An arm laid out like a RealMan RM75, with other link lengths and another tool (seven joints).
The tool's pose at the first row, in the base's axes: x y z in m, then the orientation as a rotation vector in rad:
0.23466 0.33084 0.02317 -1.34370 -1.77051 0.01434
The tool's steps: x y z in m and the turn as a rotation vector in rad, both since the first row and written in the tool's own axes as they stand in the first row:
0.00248 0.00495 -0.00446 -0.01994 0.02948 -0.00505
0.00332 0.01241 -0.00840 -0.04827 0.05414 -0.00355
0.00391 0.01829 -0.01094 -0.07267 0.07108 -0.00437
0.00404 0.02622 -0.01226 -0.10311 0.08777 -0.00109
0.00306 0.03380 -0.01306 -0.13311 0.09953 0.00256
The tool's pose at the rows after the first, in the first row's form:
0.24127 0.33271 0.02501 -1.34711 -1.75354 -0.02584
0.24950 0.33458 0.02428 -1.36292 -1.73763 -0.06653
0.25564 0.33627 0.02332 -1.37536 -1.72861 -0.09989
0.26257 0.33902 0.02032 -1.39544 -1.71785 -0.13628
0.26893 0.34101 0.01649 -1.41647 -1.71057 -0.16895

